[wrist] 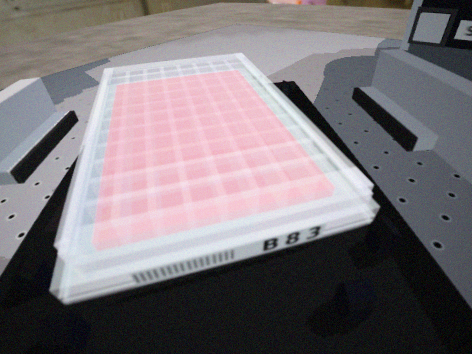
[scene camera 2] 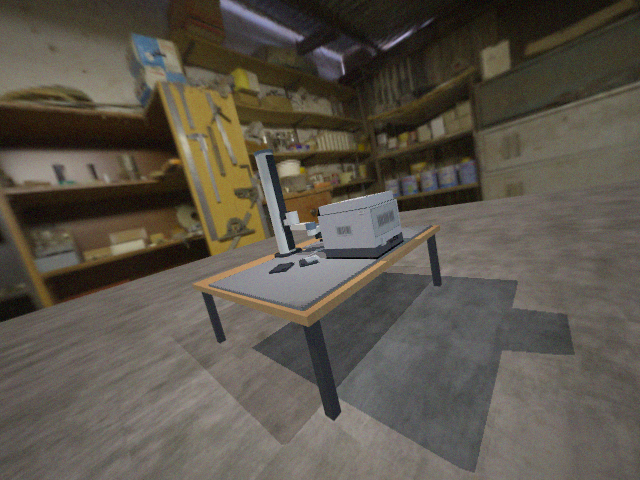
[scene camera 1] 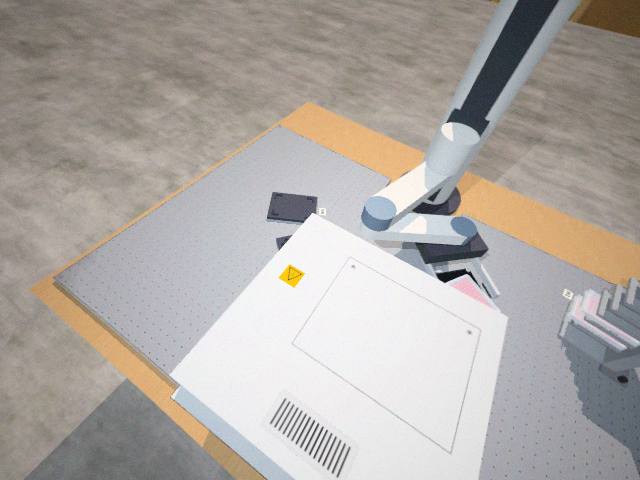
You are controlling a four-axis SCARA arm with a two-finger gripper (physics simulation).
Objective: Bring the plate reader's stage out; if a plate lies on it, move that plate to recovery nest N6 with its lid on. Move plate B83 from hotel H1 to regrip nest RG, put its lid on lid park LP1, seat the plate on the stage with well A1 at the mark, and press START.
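Pixels of known places: gripper, fingertip midpoint: (wrist: 212, 84); arm's base, origin of the base link: (scene camera 2: 288, 253).
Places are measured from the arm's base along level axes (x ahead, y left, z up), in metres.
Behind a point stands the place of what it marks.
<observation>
Plate B83 (scene camera 1: 474, 295) @(x 0.412, y 0.248, z 0.092 m) (wrist: 215, 165) @(x 0.399, y 0.210, z 0.089 m) lies flat on a black nest (scene camera 1: 454, 275) @(x 0.367, y 0.188, z 0.073 m) (wrist: 200, 320) @(x 0.368, y 0.188, z 0.073 m), its B83 label facing the wrist camera. Its wells are pink; whether a clear lid covers them I cannot tell. My gripper (scene camera 1: 473, 288) @(x 0.434, y 0.245, z 0.096 m) (wrist: 212, 84) @(x 0.434, y 0.245, z 0.096 m) is open and empty. Its fingers stand on both sides of the plate, apart from it. The reader (scene camera 1: 387, 335) @(x 0.772, y 0.064, z 0.359 m) (scene camera 2: 356, 232) @(x 0.894, y -0.147, z 0.173 m) (wrist: 450, 57) @(x 0.610, y 0.173, z 0.079 m) hides its stage in the scene views. One square button (wrist: 432, 28) @(x 0.602, y 0.190, z 0.098 m) shows, its label cut off. A dark nest (scene camera 1: 292, 207) @(x 0.408, y -0.367, z 0.025 m) (scene camera 2: 281, 268) @(x 0.429, y -0.393, z 0.024 m), probably N6, holds no plate.
A hotel (scene camera 1: 615, 330) @(x 0.310, y 0.566, z 0.114 m) with pink plates stands at the right edge of scene camera 1. A second dark pad (scene camera 1: 282, 241) @(x 0.544, y -0.307, z 0.023 m) (scene camera 2: 305, 264) @(x 0.564, y -0.300, z 0.023 m) is partly hidden by the reader in that view; something pale lies on it in scene camera 2. The arm's column (scene camera 2: 273, 206) @(x 0.041, y -0.062, z 0.436 m) rises behind the reader.
</observation>
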